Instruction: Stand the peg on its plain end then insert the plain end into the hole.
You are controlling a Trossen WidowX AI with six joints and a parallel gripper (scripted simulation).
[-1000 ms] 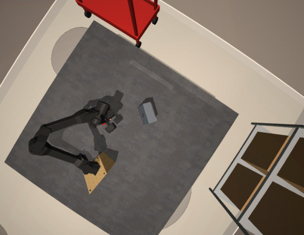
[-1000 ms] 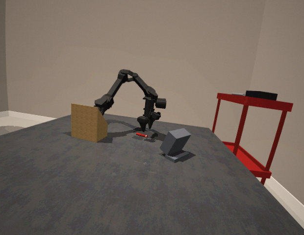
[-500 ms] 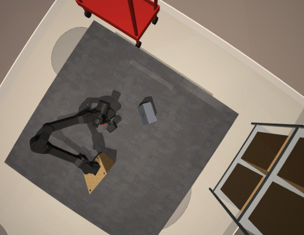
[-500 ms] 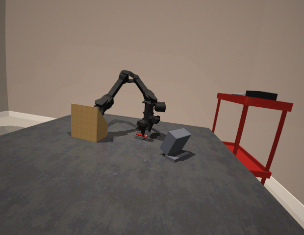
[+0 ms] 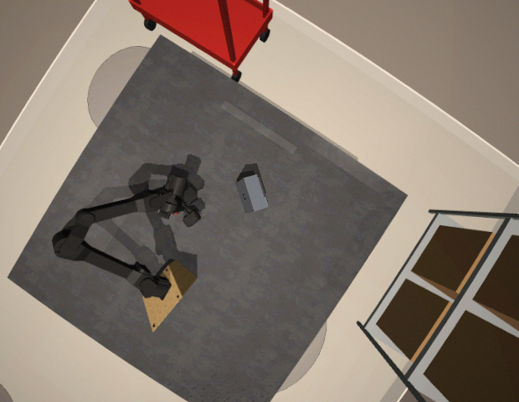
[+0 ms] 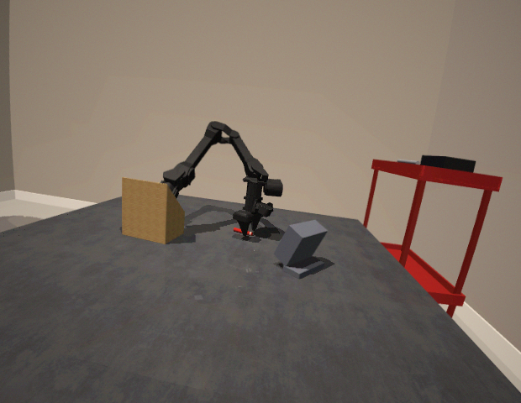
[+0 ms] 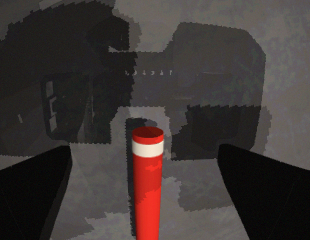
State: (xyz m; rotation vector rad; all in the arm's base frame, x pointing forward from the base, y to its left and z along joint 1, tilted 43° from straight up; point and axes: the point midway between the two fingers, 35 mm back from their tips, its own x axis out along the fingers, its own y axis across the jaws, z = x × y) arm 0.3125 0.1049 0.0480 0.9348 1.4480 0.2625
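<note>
Now: gripper tip 1 cm past the red peg. Round my gripper tip: grey sloped panel (17 cm ahead, 22 cm to the right, 7 cm above).
</note>
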